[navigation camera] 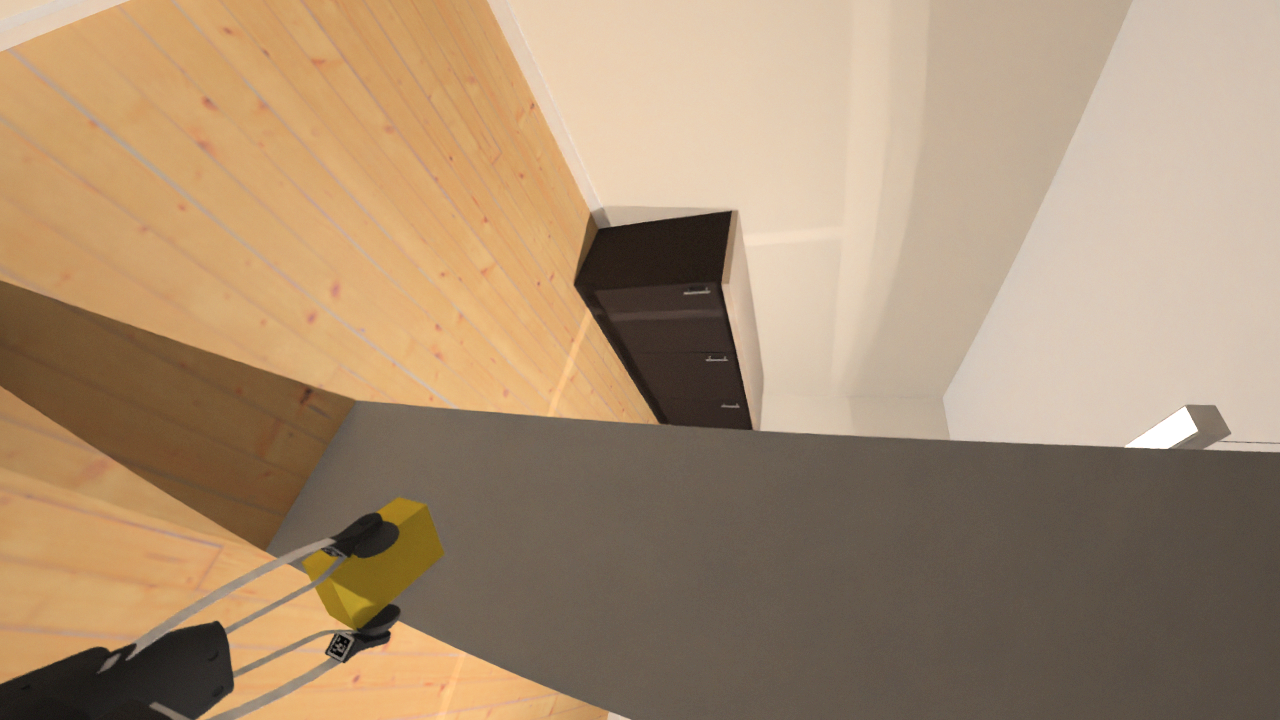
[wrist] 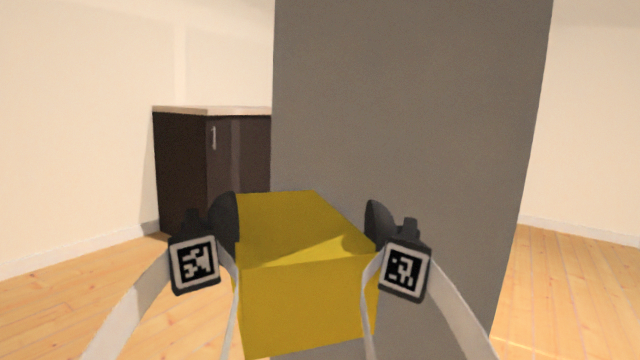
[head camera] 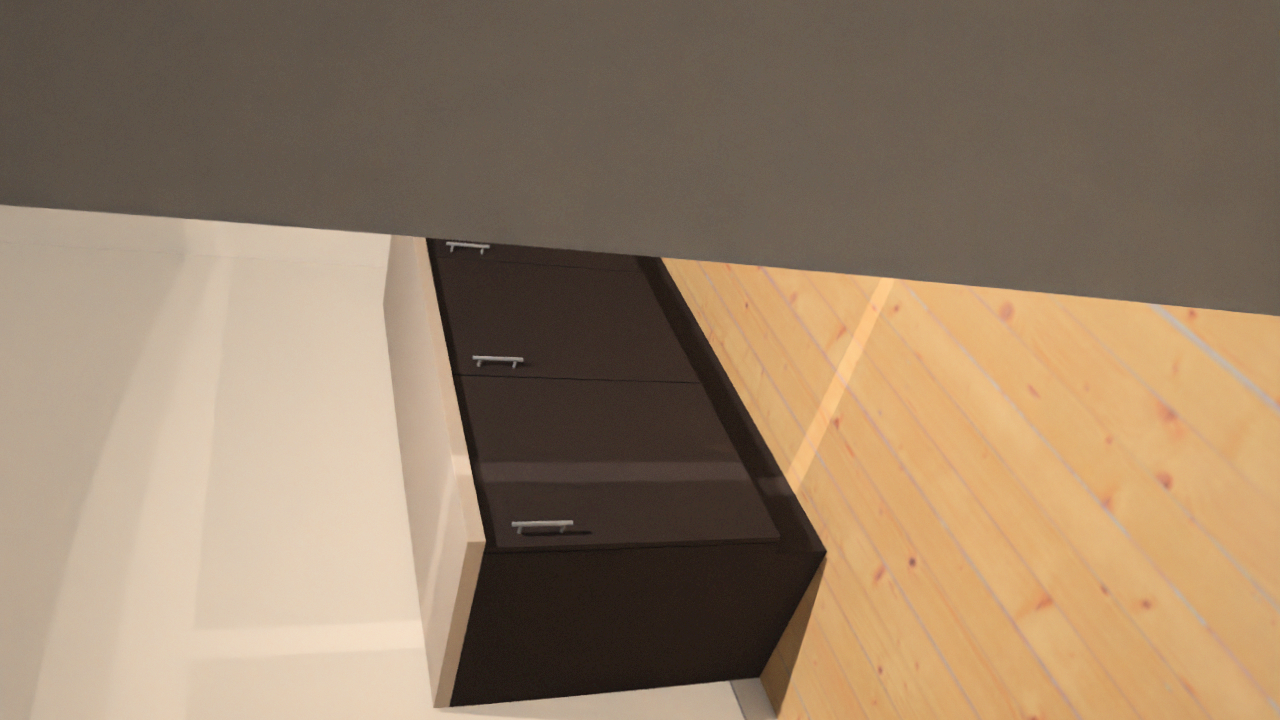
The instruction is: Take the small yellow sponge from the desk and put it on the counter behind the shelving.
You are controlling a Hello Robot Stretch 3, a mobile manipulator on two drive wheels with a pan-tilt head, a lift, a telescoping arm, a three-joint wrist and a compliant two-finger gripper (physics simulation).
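Frame: origin at the robot's base, x ahead, y left, z up, level; millimetres.
Seen in the pictures: gripper, fingertip midpoint: (navigation camera: 394, 566) (wrist: 296, 221).
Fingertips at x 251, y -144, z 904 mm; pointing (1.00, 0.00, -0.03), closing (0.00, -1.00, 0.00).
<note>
A point is followed by its place in that frame.
The yellow sponge (navigation camera: 393, 555) {y -131, x 249, z 907 mm} (wrist: 305, 300) {y -150, x 199, z 889 mm} is held between the two dark fingertips of my gripper (navigation camera: 374, 573) {y -144, x 251, z 904 mm} (wrist: 296, 221) {y -144, x 251, z 904 mm}, which is shut on it. In the navigation camera view they are at the lower left, in front of the grey side of the shelving (head camera: 626, 134) {y -160, x 685, z 1066 mm} (navigation camera: 760, 555) {y -248, x 623, z 1193 mm} (wrist: 400, 125) {y -298, x 588, z 942 mm}. The counter (head camera: 608, 447) {y 243, x 2222, z 507 mm} (navigation camera: 671, 322) {y 255, x 2205, z 530 mm} (wrist: 185, 160) {y 598, x 2079, z 579 mm} has dark cabinet doors and a light top. It stands against the wall beyond the shelving, which hides part of it. The desk does not show in these views.
The grey shelving panel fills the top of the head camera view and stands directly ahead in the wrist view. A plank floor (head camera: 1029, 501) {y 242, x 1337, z 0 mm} (navigation camera: 358, 179) {y 606, x 733, z 0 mm} (wrist: 75, 310) {y 892, x 1316, z 0 mm} runs between the shelving and the counter. A cream wall (head camera: 295, 447) {y 350, x 3095, z 1231 mm} (navigation camera: 680, 107) {y 1267, x 1794, z 718 mm} (wrist: 75, 100) {y 1183, x 1913, z 940 mm} is behind the counter.
</note>
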